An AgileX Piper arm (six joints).
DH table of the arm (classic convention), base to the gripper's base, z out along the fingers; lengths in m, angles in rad. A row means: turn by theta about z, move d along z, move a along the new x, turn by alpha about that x. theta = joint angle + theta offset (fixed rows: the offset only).
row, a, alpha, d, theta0
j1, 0, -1.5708, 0.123, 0
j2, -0.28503, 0, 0, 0.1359
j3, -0.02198, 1.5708, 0, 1.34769
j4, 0, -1.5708, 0.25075, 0
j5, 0, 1.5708, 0, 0
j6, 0, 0, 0.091, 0
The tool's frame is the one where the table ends.
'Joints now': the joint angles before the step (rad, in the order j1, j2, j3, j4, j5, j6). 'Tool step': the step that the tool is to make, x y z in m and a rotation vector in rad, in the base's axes. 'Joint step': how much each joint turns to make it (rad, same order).
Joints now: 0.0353 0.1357 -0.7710 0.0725 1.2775 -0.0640
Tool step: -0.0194 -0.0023 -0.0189 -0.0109 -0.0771 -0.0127
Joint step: 0.0000 -0.1368 0.0569 -0.0186 0.0033 0.0000
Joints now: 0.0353 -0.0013 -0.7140 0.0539 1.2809 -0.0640
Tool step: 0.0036 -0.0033 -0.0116 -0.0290 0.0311 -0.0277
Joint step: 0.0000 -0.0159 0.0436 -0.0393 0.0044 -0.0001
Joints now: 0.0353 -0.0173 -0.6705 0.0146 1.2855 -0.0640
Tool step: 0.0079 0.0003 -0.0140 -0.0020 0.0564 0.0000
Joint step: -0.0002 -0.0001 0.0567 0.0002 -0.0001 -0.0002
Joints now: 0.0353 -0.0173 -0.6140 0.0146 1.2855 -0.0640
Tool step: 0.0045 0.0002 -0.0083 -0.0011 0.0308 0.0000
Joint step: -0.0004 0.0001 0.0337 0.0004 -0.0030 -0.0004
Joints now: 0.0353 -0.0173 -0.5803 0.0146 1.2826 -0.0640
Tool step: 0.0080 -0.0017 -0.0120 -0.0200 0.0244 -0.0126
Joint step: 0.0005 -0.0003 0.0545 -0.0227 -0.0291 -0.0015
